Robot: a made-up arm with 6 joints.
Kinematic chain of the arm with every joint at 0, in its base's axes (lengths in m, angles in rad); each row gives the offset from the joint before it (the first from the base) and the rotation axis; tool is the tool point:
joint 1: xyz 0 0 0.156 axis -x
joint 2: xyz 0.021 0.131 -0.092 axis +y
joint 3: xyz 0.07 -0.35 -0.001 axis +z
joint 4: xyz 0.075 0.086 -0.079 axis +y
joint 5: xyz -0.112 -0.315 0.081 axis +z
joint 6: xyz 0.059 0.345 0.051 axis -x
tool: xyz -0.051 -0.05 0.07
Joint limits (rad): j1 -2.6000..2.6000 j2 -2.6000..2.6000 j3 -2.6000..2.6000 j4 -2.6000..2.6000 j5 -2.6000..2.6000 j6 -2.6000..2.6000
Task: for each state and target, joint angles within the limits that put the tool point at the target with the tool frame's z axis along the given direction. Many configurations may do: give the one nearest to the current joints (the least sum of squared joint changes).
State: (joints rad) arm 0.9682 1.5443 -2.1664 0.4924 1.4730 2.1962
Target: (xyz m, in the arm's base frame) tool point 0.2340 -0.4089 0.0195 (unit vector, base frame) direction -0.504 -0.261 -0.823
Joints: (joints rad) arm 1.0092 2.1667 -2.2123 0.8830 1.0397 2.4315
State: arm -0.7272 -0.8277 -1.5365 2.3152 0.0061 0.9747
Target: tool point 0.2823 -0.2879 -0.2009 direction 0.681 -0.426 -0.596
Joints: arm -0.6708 -0.9539 -1.4928 2.2537 -0.3700 0.1872
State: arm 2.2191 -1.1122 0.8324 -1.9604 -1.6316 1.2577
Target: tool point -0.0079 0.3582 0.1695 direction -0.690 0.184 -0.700
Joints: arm 2.3783 -0.7556 1.0624 -1.1308 -1.3355 1.4198
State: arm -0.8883 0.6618 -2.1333 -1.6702 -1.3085 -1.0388
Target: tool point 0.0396 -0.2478 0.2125 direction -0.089 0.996 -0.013
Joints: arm -0.3439 1.1066 -1.7789 -0.9334 -1.6654 -0.8778
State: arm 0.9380 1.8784 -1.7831 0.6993 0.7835 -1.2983
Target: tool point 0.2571 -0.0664 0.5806 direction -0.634 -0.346 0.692
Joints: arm 1.2021 1.1673 -1.5565 1.5039 1.2877 -0.7602
